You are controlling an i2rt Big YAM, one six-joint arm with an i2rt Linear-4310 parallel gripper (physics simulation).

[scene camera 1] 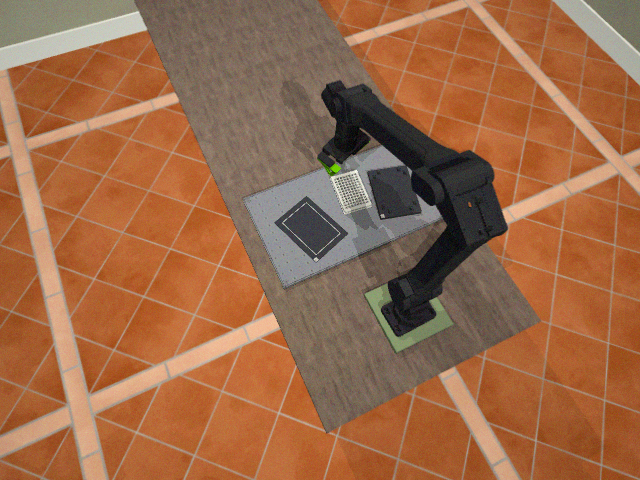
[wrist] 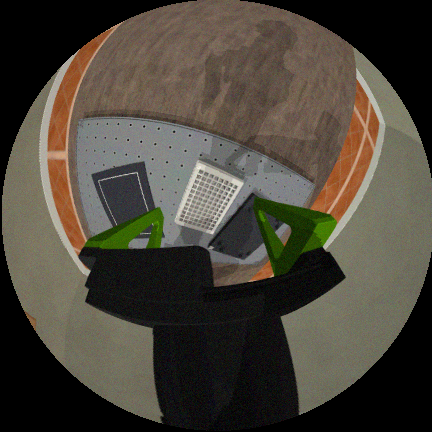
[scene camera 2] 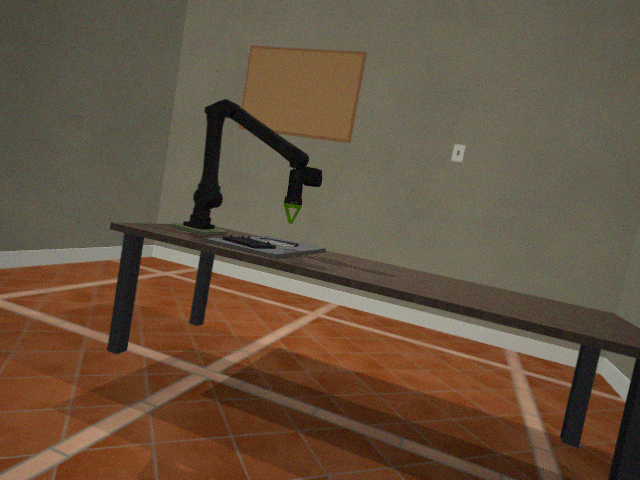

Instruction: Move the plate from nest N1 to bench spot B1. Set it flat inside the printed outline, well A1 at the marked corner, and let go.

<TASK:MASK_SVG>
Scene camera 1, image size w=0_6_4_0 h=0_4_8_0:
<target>gripper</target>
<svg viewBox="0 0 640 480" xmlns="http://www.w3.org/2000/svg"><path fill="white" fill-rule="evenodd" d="M371 137L359 129L355 137L342 138L335 130L335 136L323 146L317 159L325 167L327 173L333 176L341 168L328 156L333 156L339 164L343 164L351 154L355 155L370 142Z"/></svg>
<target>white well plate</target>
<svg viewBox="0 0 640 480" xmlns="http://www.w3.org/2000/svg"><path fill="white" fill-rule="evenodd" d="M357 170L330 178L344 215L372 207Z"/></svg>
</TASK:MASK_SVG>
